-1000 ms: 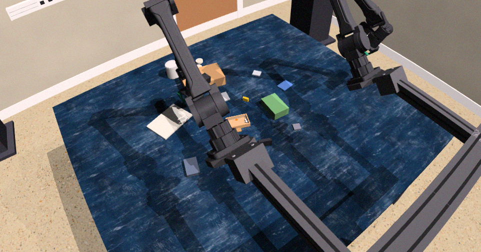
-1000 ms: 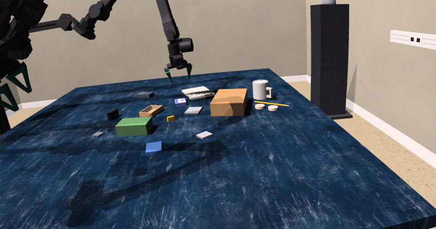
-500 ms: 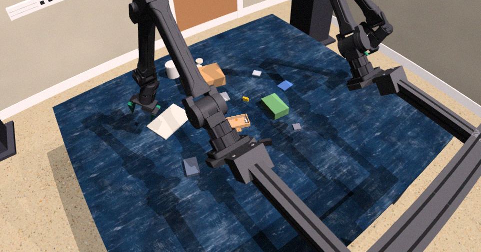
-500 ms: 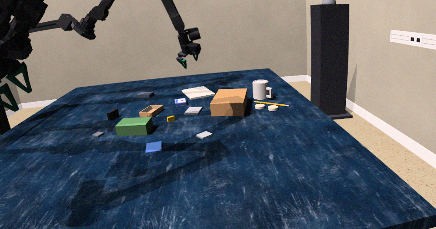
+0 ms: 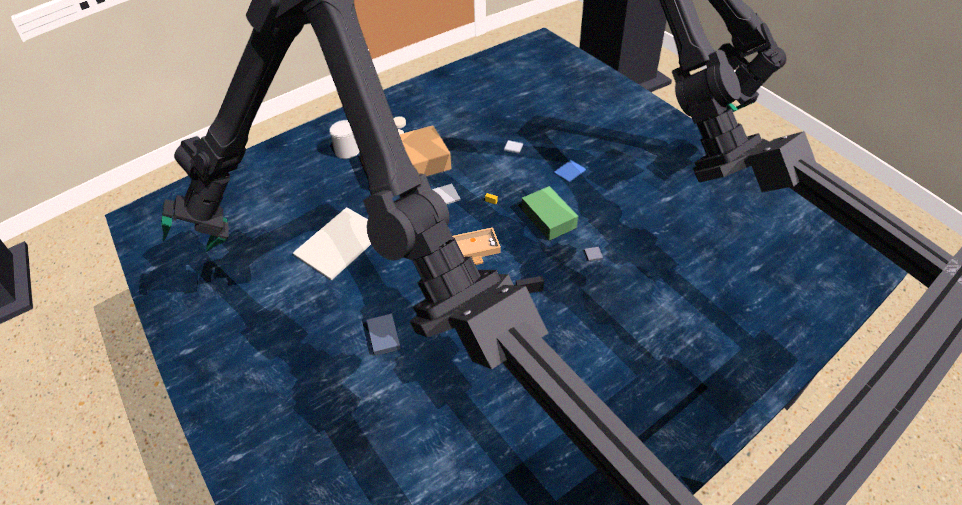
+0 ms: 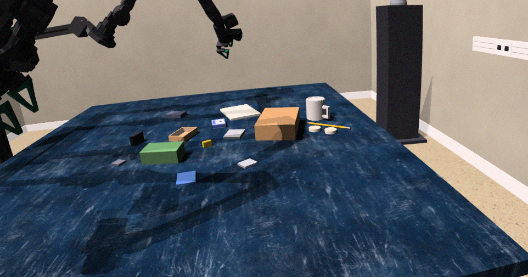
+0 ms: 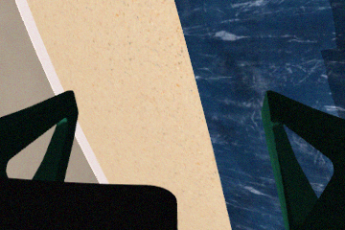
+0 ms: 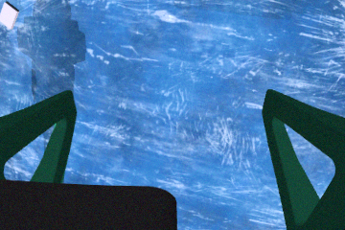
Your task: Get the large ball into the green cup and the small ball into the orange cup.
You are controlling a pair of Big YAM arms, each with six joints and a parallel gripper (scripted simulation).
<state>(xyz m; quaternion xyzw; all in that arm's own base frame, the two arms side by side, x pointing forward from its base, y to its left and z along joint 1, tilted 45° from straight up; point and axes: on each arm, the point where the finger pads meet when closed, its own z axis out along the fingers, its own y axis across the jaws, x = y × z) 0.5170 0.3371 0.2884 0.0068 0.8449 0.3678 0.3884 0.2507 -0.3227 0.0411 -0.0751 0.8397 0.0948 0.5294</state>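
The covered wooden puzzle is 62 cm to the left of my right hand, 28 cm below it and 18 cm ahead of it. Also, from my right hand: yellow block (50 cm to the left, 29 cm ahead, 27 cm below); then blue tile (28 cm below, 27 cm ahead, 24 cm to the left); then green block (41 cm to the left, 26 cm below, 16 cm ahead).
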